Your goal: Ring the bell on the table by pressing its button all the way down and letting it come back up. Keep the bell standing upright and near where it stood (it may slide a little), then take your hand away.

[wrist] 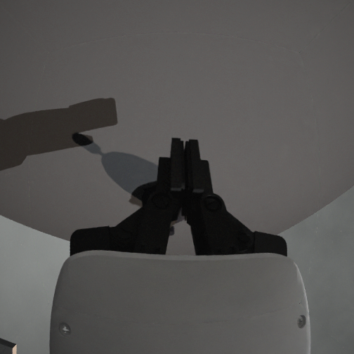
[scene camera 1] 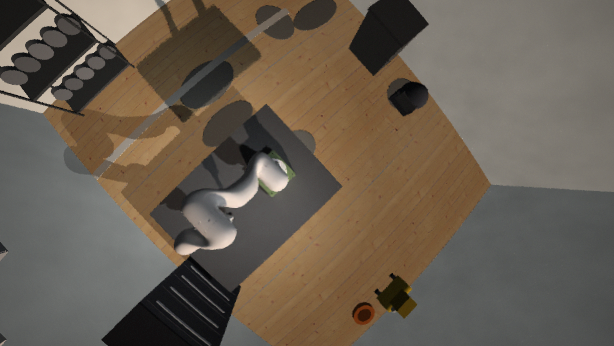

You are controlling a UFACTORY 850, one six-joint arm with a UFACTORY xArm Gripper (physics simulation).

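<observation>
In the wrist view, my gripper point(wrist: 181, 154) is shut and empty, its two black fingertips side by side above the grey table top point(wrist: 250, 100) point(scene camera 1: 305, 195). A dark rounded thing that looks like the bell point(wrist: 144, 192) shows just left of the fingers, mostly hidden behind them. Its button cannot be made out. A rounded shadow with a narrow neck stretches from it to the upper left, meeting the gripper's shadow. The gap between fingers and bell cannot be judged. In the scene view, the gripper is hidden by the white arm, and the bell cannot be clearly made out.
The white arm point(scene camera 1: 210, 225) reaches from the green plate point(scene camera 1: 272, 192) to the table's lower left side. A black slatted unit point(scene camera 1: 162, 315) stands by that edge. Farther off are an orange pot point(scene camera 1: 363, 314), a dark yellow object point(scene camera 1: 395, 295) and a black box point(scene camera 1: 382, 37).
</observation>
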